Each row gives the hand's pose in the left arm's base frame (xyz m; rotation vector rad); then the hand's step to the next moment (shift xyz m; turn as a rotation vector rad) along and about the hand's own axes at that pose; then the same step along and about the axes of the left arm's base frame.
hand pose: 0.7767 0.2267 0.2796 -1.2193 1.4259 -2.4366
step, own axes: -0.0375 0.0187 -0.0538 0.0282 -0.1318 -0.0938
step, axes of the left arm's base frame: -0.0157 0.0432 -0.0504 -0.0396 0.1294 0.0930
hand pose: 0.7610 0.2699 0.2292 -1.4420 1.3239 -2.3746
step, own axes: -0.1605 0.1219 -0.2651 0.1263 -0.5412 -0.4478
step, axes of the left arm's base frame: -0.1521 0.1639 -0.2468 -0.2153 0.5664 0.3771
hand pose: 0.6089 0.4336 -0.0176 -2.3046 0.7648 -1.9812
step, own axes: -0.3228 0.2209 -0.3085 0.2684 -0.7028 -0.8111
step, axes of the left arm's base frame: -0.3920 0.0163 -0.3070 -0.4849 0.7671 0.6326
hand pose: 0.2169 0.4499 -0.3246 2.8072 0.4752 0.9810
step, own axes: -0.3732 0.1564 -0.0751 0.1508 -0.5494 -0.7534
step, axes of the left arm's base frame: -0.2836 -0.2710 -0.1245 -0.4973 0.5821 0.5532
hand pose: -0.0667 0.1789 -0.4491 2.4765 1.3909 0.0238
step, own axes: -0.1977 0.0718 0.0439 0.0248 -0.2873 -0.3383
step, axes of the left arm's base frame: -0.0382 -0.2114 0.0031 -0.2799 0.2452 0.2432
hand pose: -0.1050 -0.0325 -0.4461 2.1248 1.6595 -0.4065
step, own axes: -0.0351 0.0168 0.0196 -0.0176 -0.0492 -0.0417
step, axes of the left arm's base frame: 0.0080 -0.0428 0.0017 -0.0530 0.0155 0.0377
